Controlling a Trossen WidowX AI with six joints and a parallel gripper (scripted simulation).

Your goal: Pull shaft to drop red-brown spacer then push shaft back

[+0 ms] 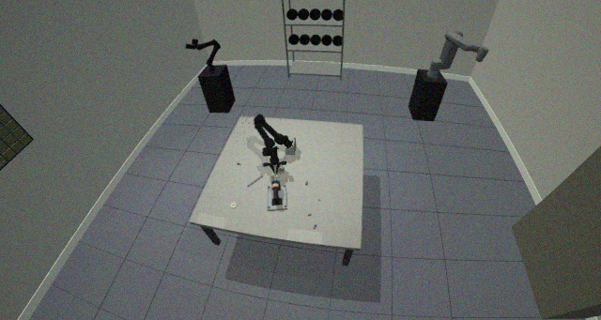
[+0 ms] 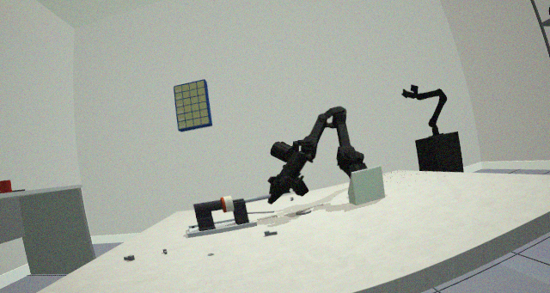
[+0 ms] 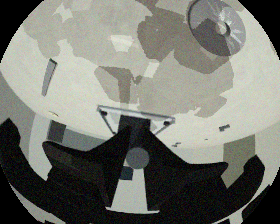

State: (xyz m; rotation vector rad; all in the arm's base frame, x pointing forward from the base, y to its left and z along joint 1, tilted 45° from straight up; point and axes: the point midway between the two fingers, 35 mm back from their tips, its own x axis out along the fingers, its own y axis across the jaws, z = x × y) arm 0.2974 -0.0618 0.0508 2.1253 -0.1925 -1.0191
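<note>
My gripper tip is now 60 mm short of the thin grey shaft, 10 mm to the right of it and 30 mm below it. Also, from my gripper tip: red-brown spacer (160 mm ahead, 30 mm to the left, 20 mm above).
</note>
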